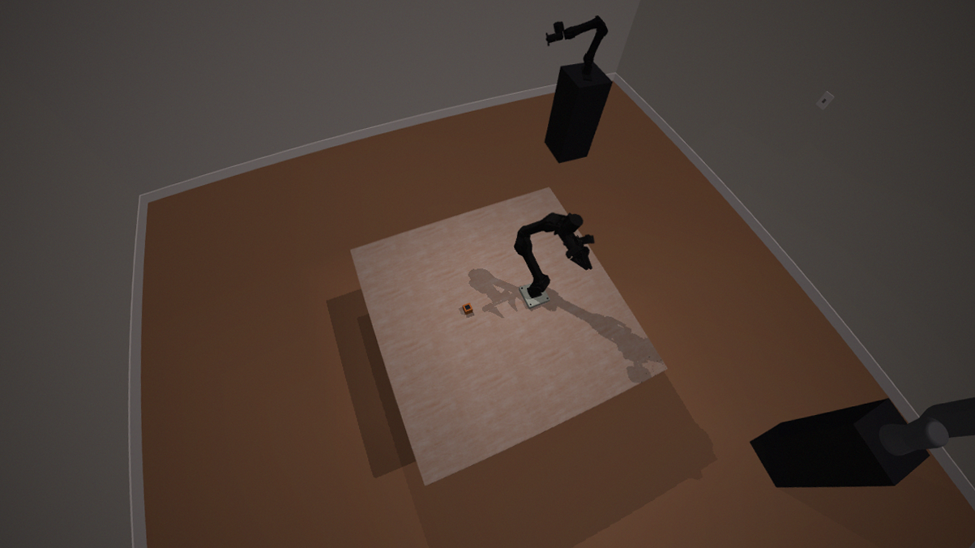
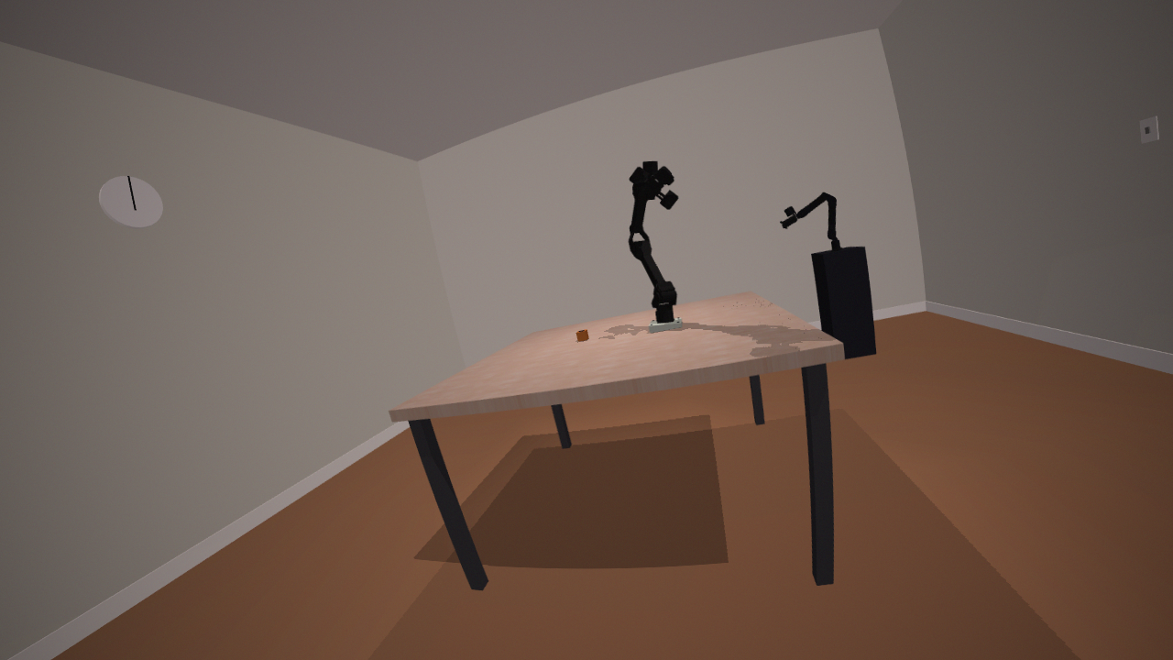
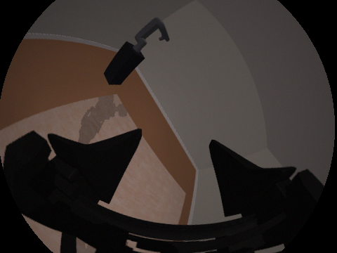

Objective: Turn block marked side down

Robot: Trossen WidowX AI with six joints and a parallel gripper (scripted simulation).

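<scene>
The orange block lies 480 mm below my gripper tip, 450 mm ahead of it and 210 mm to the right of it.
</scene>
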